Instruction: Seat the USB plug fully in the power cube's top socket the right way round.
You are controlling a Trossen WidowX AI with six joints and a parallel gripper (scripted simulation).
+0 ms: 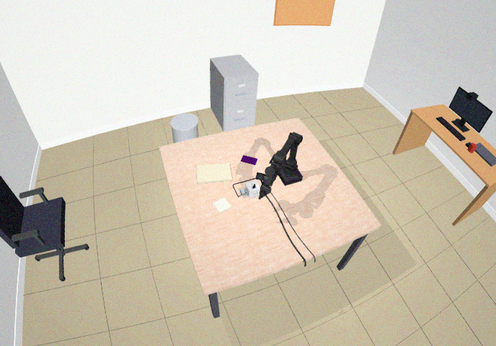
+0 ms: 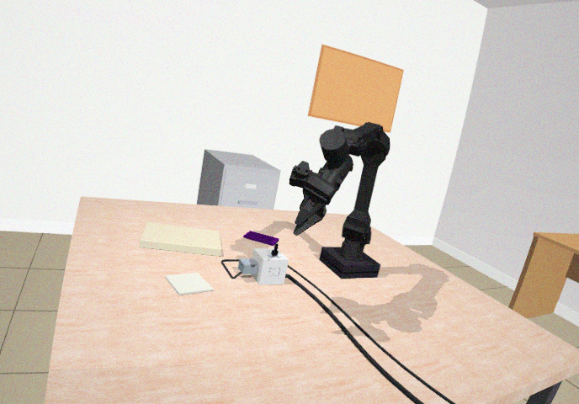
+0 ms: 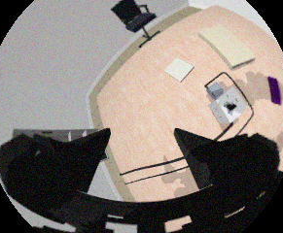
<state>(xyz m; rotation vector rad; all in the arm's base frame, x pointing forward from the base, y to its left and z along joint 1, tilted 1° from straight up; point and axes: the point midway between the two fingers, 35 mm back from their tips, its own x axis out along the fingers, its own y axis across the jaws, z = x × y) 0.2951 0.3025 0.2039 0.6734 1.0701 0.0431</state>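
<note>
The dark USB plug is 2 cm behind my gripper tip, 19 cm to the right of it and 13 cm below it. Round my gripper tip: beige book 23 cm ahead, 42 cm to the right, 21 cm below; purple item 6 cm behind, 53 cm to the right, 22 cm below; white pad 21 cm ahead, 14 cm to the right, 22 cm below.
</note>
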